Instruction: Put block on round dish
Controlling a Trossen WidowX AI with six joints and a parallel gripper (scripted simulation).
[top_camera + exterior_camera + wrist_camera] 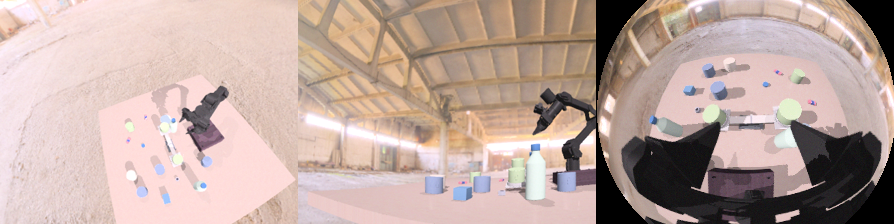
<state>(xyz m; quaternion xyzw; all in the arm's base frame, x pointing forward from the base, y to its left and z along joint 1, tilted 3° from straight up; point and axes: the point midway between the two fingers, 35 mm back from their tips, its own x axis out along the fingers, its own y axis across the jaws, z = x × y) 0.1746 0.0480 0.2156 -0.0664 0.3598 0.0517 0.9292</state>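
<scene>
Right now the pale teal block is 210 mm below my gripper tip, 140 mm to the left of it and 70 mm ahead of it. From my gripper tip the other things lie so: cream cylinder: 430 mm ahead, 210 mm below, 180 mm to the left; pale round dish: 250 mm below, 240 mm to the right, 50 mm ahead.
</scene>
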